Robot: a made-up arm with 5 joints. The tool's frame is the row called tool.
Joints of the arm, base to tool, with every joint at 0 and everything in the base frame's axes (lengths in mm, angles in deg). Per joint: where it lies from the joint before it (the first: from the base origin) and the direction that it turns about. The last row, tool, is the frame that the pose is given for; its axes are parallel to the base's.
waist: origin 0 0 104.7 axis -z
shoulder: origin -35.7 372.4 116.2 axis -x
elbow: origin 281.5 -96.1 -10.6 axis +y
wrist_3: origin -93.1 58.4 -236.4 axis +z
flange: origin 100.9 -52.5 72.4 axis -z
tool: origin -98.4 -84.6 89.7
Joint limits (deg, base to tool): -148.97..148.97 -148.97..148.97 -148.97..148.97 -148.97..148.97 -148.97..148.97
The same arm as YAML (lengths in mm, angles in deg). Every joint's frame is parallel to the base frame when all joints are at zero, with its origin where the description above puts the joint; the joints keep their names.
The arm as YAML. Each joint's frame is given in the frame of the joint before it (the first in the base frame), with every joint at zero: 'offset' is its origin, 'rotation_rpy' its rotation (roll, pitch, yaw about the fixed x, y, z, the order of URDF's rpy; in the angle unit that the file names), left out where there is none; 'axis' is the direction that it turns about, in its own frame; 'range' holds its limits. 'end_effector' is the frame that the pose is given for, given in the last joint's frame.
length_unit: mm
angle_unit: deg
chain:
  - id: waist
    offset: [0.0, 0.0, 104.7]
    axis: [0.0, 0.0, -1.0]
    range: [-148.97, 148.97]
  - id: shoulder
    offset: [-35.7, 372.4, 116.2]
    axis: [-1.0, 0.0, 0.0]
    range: [-148.97, 148.97]
  - id: elbow
    offset: [281.5, -96.1, -10.6]
    axis: [0.0, 1.0, 0.0]
    range: [-148.97, 148.97]
  - id: wrist_3
    offset: [-93.1, 58.4, -236.4]
    axis: [0.0, 0.0, 1.0]
    range: [-148.97, 148.97]
  - id: flange
    offset: [100.9, -52.5, 72.4]
    axis: [0.0, 0.0, -1.0]
    range: [-148.97, 148.97]
end_effector:
  offset: [-98.4, -84.6, 89.7]

